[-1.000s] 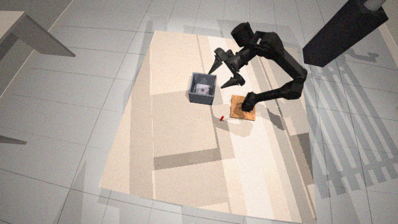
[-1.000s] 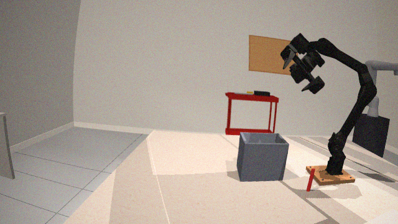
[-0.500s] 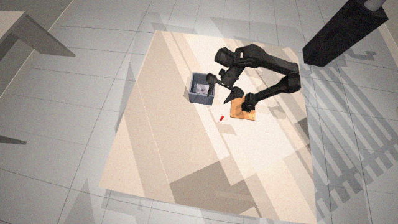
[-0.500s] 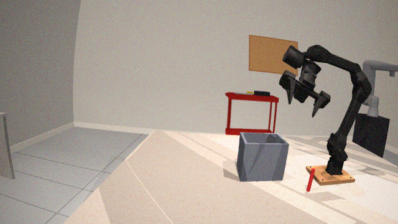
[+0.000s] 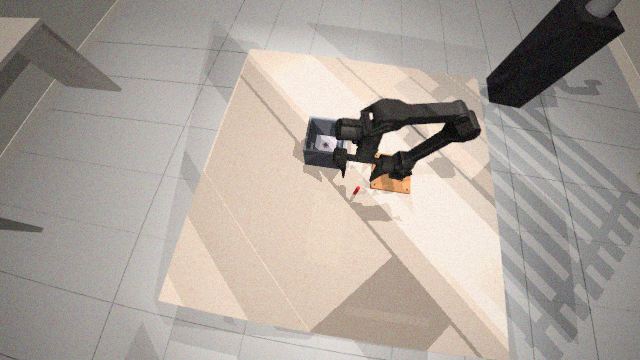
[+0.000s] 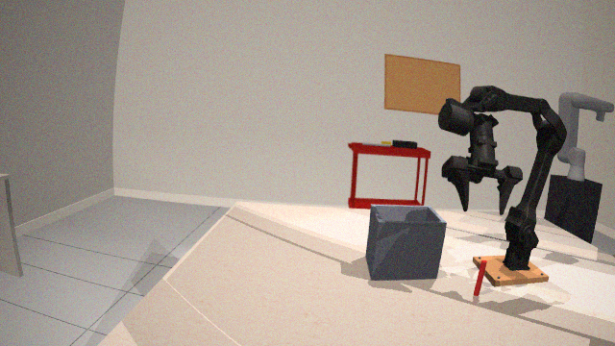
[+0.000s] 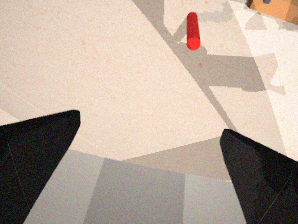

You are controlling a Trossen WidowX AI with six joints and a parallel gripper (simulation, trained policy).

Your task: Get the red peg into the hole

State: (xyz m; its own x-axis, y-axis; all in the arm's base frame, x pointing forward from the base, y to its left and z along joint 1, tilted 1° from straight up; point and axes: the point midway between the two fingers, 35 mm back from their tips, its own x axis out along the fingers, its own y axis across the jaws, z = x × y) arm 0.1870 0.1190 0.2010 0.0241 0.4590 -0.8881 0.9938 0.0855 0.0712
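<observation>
Right now the red peg is 3 cm behind my gripper tip, 1 cm to the right of it and 15 cm below it. From my gripper tip the other things lie so: light grey plate (14 cm ahead, 18 cm to the right, 14 cm below).
</observation>
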